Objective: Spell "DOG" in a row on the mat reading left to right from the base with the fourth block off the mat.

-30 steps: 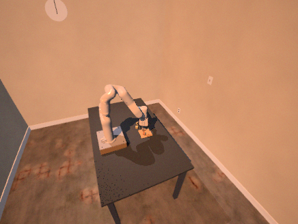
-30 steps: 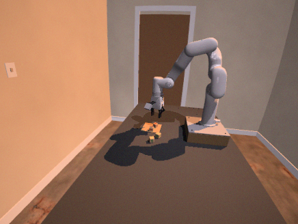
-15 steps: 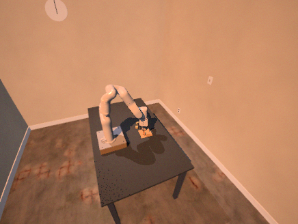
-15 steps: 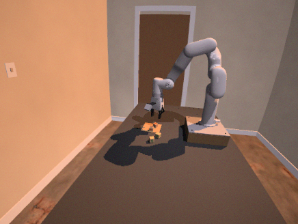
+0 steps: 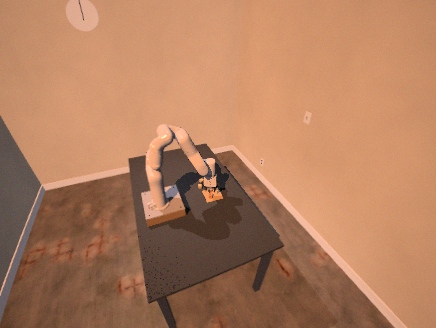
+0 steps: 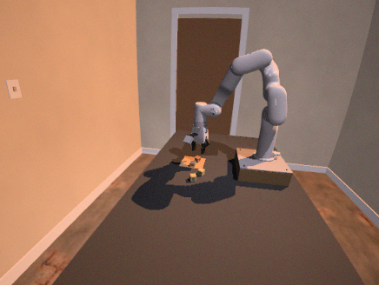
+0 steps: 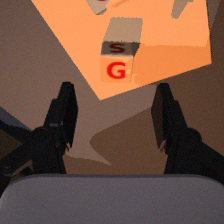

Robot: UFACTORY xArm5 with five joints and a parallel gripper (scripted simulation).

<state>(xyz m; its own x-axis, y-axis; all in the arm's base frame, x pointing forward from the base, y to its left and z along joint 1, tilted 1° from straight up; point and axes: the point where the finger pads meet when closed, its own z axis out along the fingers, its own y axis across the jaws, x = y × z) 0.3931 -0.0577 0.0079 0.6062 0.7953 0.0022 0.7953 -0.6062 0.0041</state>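
Right now the orange mat is 80 mm below my hand, 30 mm ahead of it and 10 mm to the left of it.
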